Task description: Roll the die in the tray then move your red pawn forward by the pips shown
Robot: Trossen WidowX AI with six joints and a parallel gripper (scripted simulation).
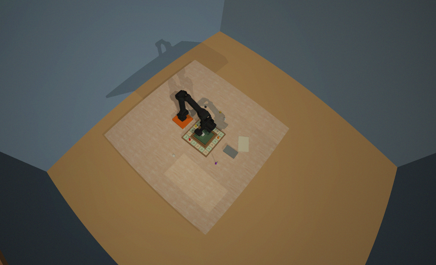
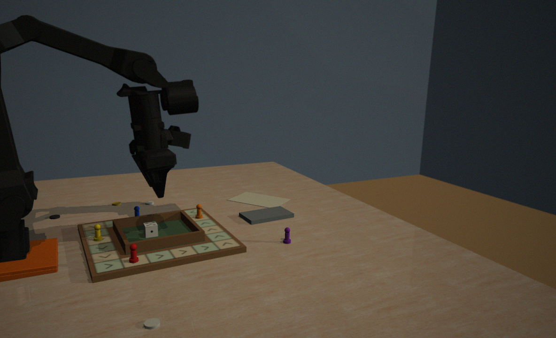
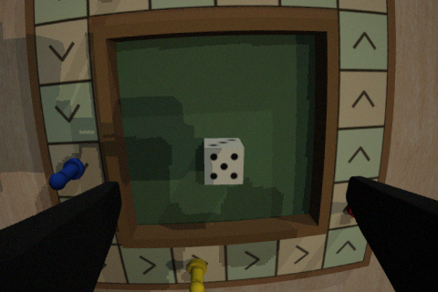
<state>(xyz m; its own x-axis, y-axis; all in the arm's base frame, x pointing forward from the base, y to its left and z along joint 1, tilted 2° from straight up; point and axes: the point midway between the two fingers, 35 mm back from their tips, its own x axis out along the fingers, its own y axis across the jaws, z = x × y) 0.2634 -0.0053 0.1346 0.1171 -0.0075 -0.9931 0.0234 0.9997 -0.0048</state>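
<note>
Now: gripper tip 110 mm to the left of the red pawn, 80 mm above it and 70 mm past it. The rest, counted from my gripper tip: green tray (100 mm below); then blue pawn (110 mm to the left, 80 mm below, 20 mm behind); then white die (80 mm below, 20 mm behind).
</note>
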